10 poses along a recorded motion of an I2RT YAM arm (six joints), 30 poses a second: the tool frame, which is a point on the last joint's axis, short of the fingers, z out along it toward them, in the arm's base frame.
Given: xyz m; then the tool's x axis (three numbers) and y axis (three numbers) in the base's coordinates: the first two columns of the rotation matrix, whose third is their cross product.
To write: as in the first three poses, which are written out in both.
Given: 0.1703 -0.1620 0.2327 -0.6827 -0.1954 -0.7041 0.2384 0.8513 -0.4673
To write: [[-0.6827 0.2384 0.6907 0.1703], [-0.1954 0.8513 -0.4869 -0.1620], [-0.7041 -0.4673 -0.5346 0.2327], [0 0 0 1]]
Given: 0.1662 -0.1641 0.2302 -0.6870 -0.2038 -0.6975 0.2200 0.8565 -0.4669
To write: [[-0.6870 0.2200 0.6926 0.1662], [-0.2038 0.8565 -0.4742 -0.1641], [-0.6975 -0.4669 -0.5436 0.2302], [0 0 0 1]]
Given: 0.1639 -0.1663 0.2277 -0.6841 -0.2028 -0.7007 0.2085 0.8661 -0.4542
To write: [[-0.6841 0.2085 0.6990 0.1639], [-0.2028 0.8661 -0.4568 -0.1663], [-0.7007 -0.4542 -0.5502 0.2277], [0 0 0 1]]
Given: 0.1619 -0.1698 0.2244 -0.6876 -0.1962 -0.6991 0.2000 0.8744 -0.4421
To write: [[-0.6876 0.2000 0.6980 0.1619], [-0.1962 0.8744 -0.4438 -0.1698], [-0.6991 -0.4421 -0.5620 0.2244], [0 0 0 1]]
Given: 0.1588 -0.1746 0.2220 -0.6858 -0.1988 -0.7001 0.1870 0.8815 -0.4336
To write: [[-0.6858 0.1870 0.7033 0.1588], [-0.1988 0.8815 -0.4283 -0.1746], [-0.7001 -0.4336 -0.5674 0.2220], [0 0 0 1]]
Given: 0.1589 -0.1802 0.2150 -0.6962 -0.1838 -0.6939 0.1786 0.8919 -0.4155
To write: [[-0.6962 0.1786 0.6953 0.1589], [-0.1838 0.8919 -0.4132 -0.1802], [-0.6939 -0.4155 -0.5881 0.2150], [0 0 0 1]]
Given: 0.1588 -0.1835 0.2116 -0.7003 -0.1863 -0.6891 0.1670 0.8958 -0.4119
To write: [[-0.7003 0.1670 0.6940 0.1588], [-0.1863 0.8958 -0.4035 -0.1835], [-0.6891 -0.4119 -0.5962 0.2116], [0 0 0 1]]
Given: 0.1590 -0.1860 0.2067 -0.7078 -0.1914 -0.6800 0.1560 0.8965 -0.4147
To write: [[-0.7078 0.1560 0.6890 0.1590], [-0.1914 0.8965 -0.3996 -0.1860], [-0.6800 -0.4147 -0.6047 0.2067], [0 0 0 1]]
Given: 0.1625 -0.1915 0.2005 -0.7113 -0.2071 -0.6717 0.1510 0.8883 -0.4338
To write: [[-0.7113 0.1510 0.6865 0.1625], [-0.2071 0.8883 -0.4100 -0.1915], [-0.6717 -0.4338 -0.6006 0.2005], [0 0 0 1]]
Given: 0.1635 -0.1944 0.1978 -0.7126 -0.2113 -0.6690 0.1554 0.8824 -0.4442
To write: [[-0.7126 0.1554 0.6842 0.1635], [-0.2113 0.8824 -0.4205 -0.1944], [-0.6690 -0.4442 -0.5960 0.1978], [0 0 0 1]]
